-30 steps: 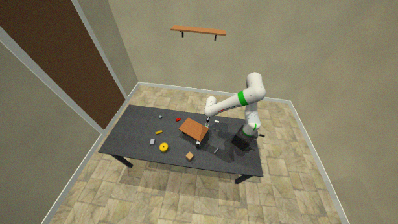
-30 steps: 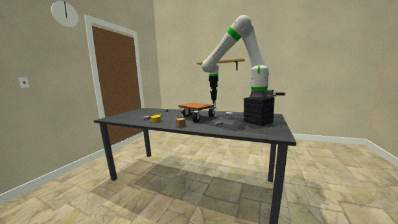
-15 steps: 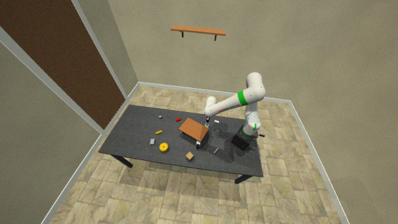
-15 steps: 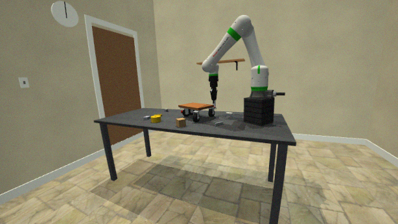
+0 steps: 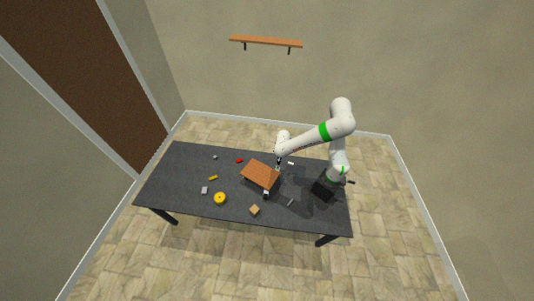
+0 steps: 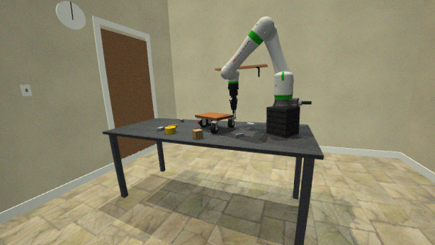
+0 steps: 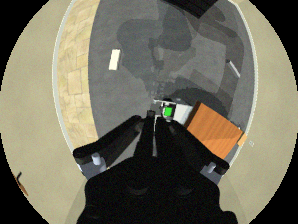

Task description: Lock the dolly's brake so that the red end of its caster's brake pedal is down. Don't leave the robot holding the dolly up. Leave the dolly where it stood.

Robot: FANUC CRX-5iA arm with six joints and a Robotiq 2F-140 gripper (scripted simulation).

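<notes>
The caster brake pedal lies 4 cm below my hand and 1 cm to the left of it. From my hand the other things lie so: white piece (13 cm to the right, 12 cm below, 11 cm behind); tan cube (44 cm to the left, 9 cm below, 8 cm ahead); red block (39 cm ahead, 11 cm below, 1 cm to the left).
</notes>
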